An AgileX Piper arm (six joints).
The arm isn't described. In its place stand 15 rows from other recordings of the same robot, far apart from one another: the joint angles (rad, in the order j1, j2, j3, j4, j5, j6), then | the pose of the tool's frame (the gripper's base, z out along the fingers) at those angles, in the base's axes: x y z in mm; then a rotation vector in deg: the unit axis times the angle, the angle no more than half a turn.
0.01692, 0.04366, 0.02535, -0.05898, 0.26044, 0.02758 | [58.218 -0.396 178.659 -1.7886 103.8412 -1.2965]
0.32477, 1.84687, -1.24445, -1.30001, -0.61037, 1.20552 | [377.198 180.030 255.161 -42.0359 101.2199 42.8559]
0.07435, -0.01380, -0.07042, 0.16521, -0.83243, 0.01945 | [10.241 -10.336 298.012 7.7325 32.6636 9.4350]
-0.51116, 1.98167, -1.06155, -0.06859, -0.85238, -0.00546 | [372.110 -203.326 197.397 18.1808 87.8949 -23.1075]
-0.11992, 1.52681, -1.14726, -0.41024, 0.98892, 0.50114 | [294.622 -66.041 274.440 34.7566 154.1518 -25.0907]
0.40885, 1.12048, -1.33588, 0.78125, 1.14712, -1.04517 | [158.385 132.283 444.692 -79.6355 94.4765 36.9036]
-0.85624, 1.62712, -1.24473, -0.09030, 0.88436, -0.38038 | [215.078 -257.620 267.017 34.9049 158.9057 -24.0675]
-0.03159, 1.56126, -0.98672, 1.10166, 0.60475, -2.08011 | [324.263 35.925 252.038 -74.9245 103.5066 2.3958]
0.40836, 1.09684, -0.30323, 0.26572, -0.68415, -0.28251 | [189.691 65.620 242.297 -14.8329 91.1230 7.1058]
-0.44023, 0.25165, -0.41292, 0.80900, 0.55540, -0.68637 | [66.219 7.186 300.607 7.1567 98.0176 2.4194]
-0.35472, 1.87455, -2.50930, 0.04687, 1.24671, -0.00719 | [351.813 -125.997 517.611 20.1572 118.5517 -9.3407]
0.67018, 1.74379, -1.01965, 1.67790, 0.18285, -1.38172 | [283.122 245.380 211.287 -30.1266 126.8671 41.8211]
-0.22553, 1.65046, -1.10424, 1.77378, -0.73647, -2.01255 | [328.218 -136.727 269.126 26.7932 123.4652 -57.9555]
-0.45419, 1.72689, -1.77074, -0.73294, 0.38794, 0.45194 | [362.493 -202.611 436.172 21.7710 99.9881 -41.7671]
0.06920, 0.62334, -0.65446, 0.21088, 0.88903, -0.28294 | [103.479 21.998 308.797 -19.1156 131.7019 8.5983]
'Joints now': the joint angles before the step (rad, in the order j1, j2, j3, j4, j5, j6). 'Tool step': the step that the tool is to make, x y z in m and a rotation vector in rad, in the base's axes. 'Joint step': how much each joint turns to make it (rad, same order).
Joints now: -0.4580, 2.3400, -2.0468, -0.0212, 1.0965, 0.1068
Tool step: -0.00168, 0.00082, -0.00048, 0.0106, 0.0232, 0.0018
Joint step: 0.0000, 0.0018, -0.0038, 0.0000, 0.0275, -0.0024
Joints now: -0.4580, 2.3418, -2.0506, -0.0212, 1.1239, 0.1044
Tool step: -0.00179, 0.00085, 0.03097, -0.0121, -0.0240, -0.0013
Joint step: 0.0000, -0.0333, -0.0582, 0.0000, 0.0647, 0.0000
